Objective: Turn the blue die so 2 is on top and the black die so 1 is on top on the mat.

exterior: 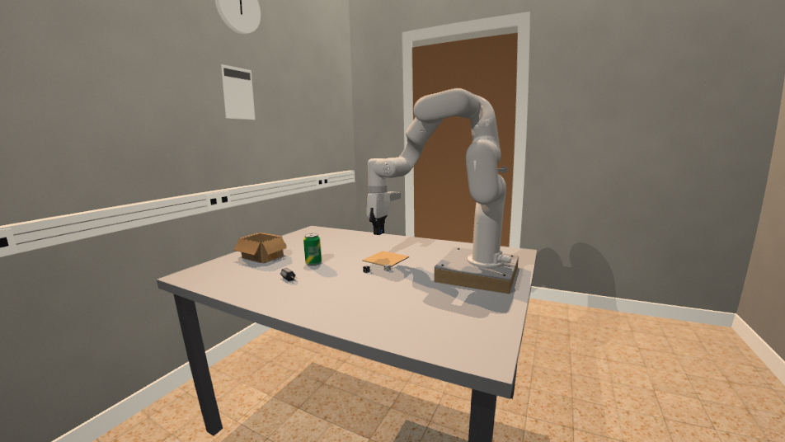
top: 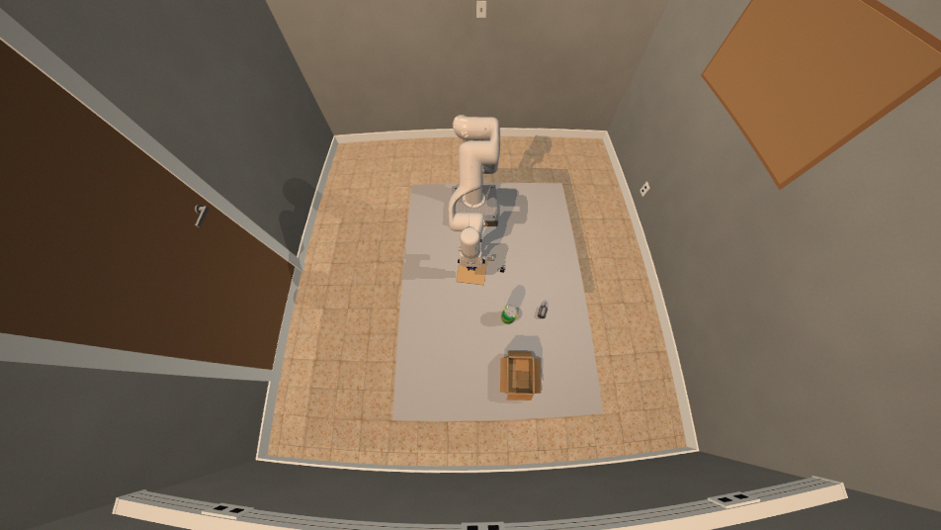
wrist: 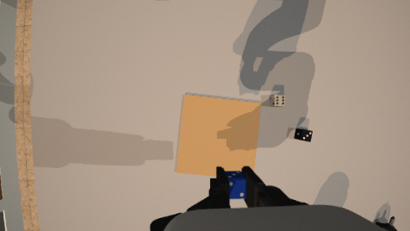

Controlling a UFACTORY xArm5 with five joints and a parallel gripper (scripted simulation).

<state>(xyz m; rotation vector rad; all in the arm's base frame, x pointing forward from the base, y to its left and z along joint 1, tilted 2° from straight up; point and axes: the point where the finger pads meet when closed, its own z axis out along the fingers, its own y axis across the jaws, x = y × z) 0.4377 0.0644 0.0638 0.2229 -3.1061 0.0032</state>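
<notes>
The mat is 12 cm below my hand and 3 cm behind it. The rest, counted from my hand: white die (12 cm below, 11 cm behind, 9 cm to the left); blue die (1 cm below); black die (15 cm to the left, 12 cm below, 6 cm behind).
</notes>
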